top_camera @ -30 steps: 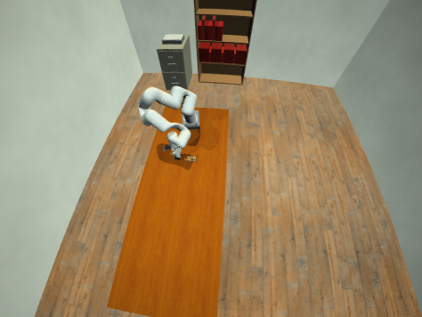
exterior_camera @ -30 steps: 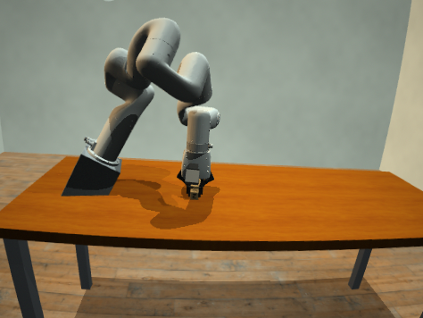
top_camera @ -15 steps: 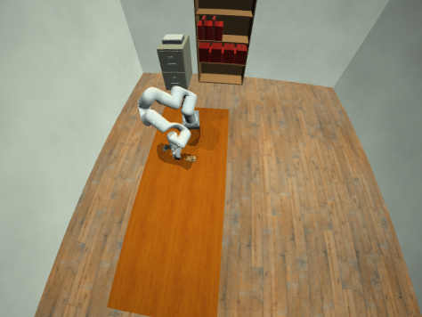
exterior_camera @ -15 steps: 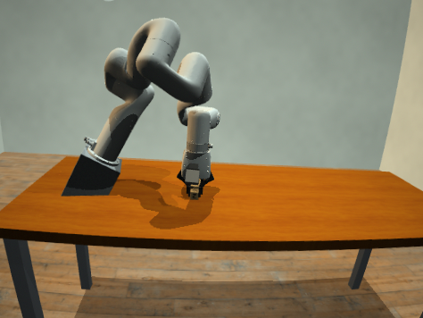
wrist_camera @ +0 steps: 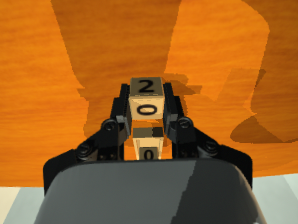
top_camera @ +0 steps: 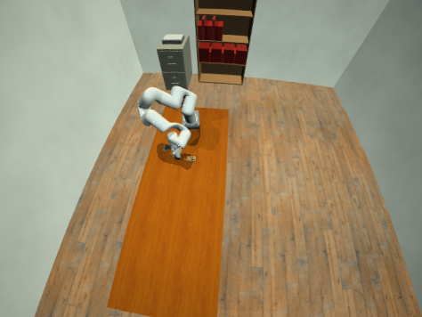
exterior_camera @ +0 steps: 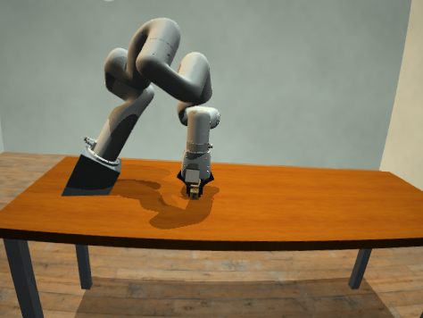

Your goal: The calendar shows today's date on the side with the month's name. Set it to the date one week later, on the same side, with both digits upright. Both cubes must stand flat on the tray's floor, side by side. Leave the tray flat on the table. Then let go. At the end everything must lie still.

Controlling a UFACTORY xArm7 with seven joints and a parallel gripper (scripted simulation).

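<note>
The wooden tray is 10 mm ahead of my hand, 110 mm to the left of it and 20 mm below it.
</note>
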